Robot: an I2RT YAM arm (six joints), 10 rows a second.
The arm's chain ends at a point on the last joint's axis. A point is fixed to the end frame.
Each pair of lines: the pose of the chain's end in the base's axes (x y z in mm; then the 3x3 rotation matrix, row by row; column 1 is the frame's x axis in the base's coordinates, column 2 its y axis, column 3 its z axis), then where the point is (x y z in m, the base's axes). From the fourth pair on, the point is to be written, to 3 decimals.
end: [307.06, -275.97, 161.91], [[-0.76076, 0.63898, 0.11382], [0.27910, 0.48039, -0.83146], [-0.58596, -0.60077, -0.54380]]
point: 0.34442 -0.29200 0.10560
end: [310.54, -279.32, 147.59], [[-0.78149, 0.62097, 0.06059], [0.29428, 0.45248, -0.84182], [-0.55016, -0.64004, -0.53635]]
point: 0.34443 -0.29724 0.08968
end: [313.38, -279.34, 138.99], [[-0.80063, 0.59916, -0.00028], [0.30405, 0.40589, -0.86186], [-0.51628, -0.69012, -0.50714]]
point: 0.34324 -0.30056 0.07999
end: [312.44, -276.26, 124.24], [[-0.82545, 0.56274, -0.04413], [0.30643, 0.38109, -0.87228], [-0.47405, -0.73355, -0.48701]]
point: 0.338 -0.299 0.064
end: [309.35, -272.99, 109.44], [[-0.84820, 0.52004, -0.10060], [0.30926, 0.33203, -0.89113], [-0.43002, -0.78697, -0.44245]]
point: 0.330 -0.299 0.049
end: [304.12, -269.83, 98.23], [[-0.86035, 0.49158, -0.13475], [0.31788, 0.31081, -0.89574], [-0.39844, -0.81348, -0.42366]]
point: 0.322 -0.297 0.037
